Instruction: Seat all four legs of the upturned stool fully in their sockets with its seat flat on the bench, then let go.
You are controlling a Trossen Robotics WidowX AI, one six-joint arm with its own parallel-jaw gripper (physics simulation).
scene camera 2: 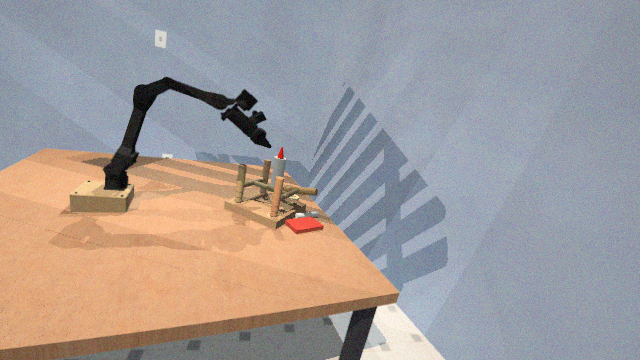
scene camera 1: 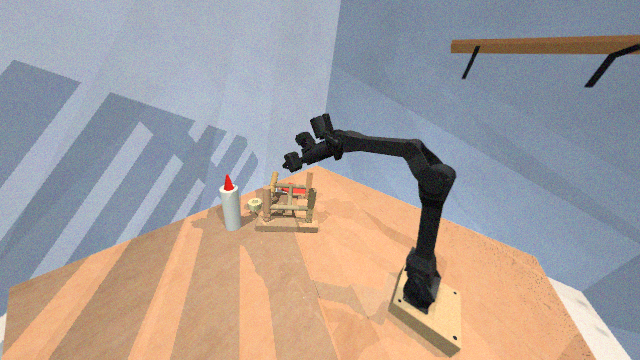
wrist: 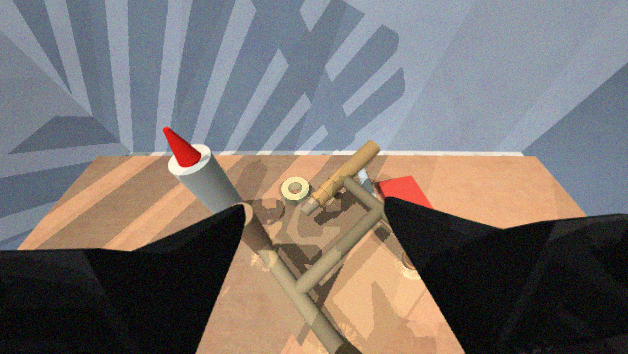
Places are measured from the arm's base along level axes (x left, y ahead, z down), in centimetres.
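Pixels of known places: gripper, fingertip midpoint: [scene camera 2: 267,144] [wrist: 315,207]; arm's base at its link origin: [scene camera 2: 115,187] [scene camera 1: 416,297].
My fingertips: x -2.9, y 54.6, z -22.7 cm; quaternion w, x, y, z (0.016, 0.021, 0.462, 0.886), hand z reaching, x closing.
Ahead of a thing's pixels: the offset from my fingertips to its top centre. "spot": to the spot under its first point. Level surfaces: height alone.
The upturned stool's seat [scene camera 1: 286,228] [scene camera 2: 252,213] lies on the bench @[dz +28.1 cm] [scene camera 1: 210,300] [scene camera 2: 150,285]. Three legs stand upright from it, joined by stretchers @[spot: dx -3.4, dy +1.6, dz +17.2 cm] [scene camera 2: 267,185] [wrist: 340,250]. How deep they sit in their sockets cannot be told. The fourth leg @[dx -5.0, dy +15.3, dz +14.7 cm] [scene camera 1: 274,181] [scene camera 2: 306,191] [wrist: 350,167] is tilted far over at the far side, near the end of a stretcher. Its narrow pale lower tip shows bare in the wrist view. My gripper [scene camera 1: 287,165] [scene camera 2: 270,146] [wrist: 315,207] is open and empty, above the stool and apart from it.
A white bottle @[dx +18.2, dy +13.1, dz +4.1 cm] [scene camera 1: 231,207] [scene camera 2: 279,168] [wrist: 207,182] with a red tip stands beside the stool. A pale ring @[dx +4.3, dy +17.6, dz +25.1 cm] [scene camera 1: 255,204] [wrist: 286,190] lies near the tilted leg. A red block @[dx -21.0, dy +14.0, dz +26.5 cm] [scene camera 2: 304,225] [wrist: 405,190] and a small grey-white cylinder @[dx -12.5, dy +18.8, dz +25.9 cm] [scene camera 2: 306,215] lie near the bench's far edge.
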